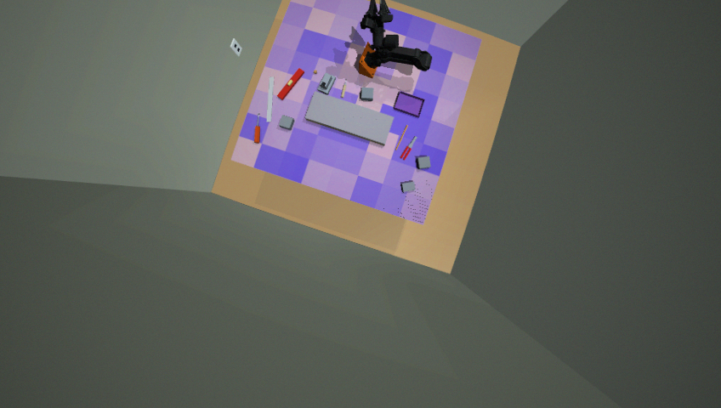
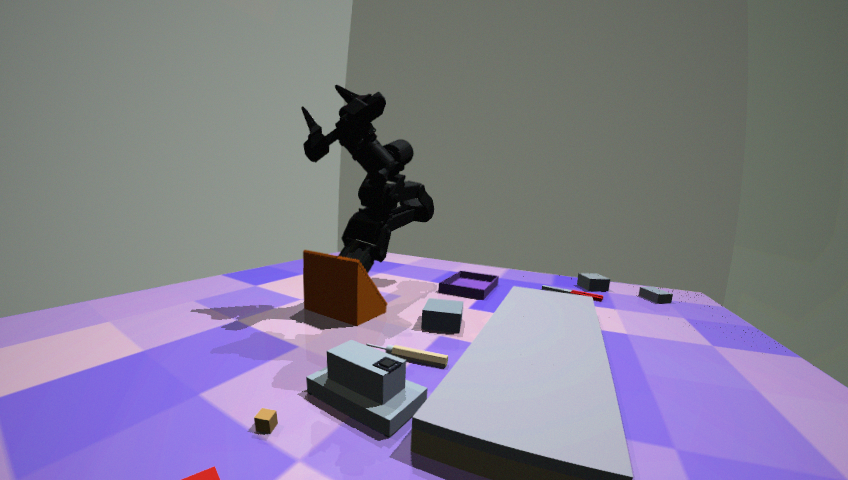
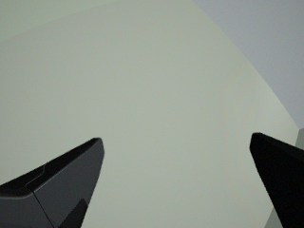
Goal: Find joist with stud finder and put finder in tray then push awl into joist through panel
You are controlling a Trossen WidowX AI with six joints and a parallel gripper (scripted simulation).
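The stud finder lies 31 cm ahead of my gripper tip, 19 cm to the right of it and 38 cm below it. Round my gripper tip: stud finder light: 32 cm ahead, 19 cm to the right, 37 cm below; then tan cube: 25 cm ahead, 29 cm to the right, 42 cm below; then awl: 27 cm ahead, 8 cm to the right, 42 cm below.
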